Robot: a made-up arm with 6 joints. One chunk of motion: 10 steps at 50 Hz.
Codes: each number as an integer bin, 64 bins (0 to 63) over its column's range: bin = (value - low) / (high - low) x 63, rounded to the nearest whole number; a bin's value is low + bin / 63 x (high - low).
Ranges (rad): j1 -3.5..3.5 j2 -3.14..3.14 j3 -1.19..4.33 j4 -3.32..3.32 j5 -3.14..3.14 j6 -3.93..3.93
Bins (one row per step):
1: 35 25 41 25 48 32
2: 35 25 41 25 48 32
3: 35 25 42 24 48 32
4: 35 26 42 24 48 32
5: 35 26 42 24 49 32
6: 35 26 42 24 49 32
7: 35 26 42 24 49 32
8: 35 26 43 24 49 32
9: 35 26 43 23 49 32
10: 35 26 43 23 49 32
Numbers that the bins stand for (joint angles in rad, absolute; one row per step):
1: 0.3889 -0.6479 2.4024 -0.6851 1.6448 0.0624
2: 0.3889 -0.6479 2.4024 -0.6851 1.6448 0.0624
3: 0.3889 -0.6479 2.4900 -0.7905 1.6448 0.0624
4: 0.3889 -0.5483 2.4900 -0.7905 1.6448 0.0624
5: 0.3889 -0.5483 2.4900 -0.7905 1.7444 0.0624
6: 0.3889 -0.5483 2.4900 -0.7905 1.7444 0.0624
7: 0.3889 -0.5483 2.4900 -0.7905 1.7444 0.0624
8: 0.3889 -0.5483 2.5776 -0.7905 1.7444 0.0624
9: 0.3889 -0.5483 2.5776 -0.8959 1.7444 0.0624
10: 0.3889 -0.5483 2.5776 -0.8959 1.7444 0.0624

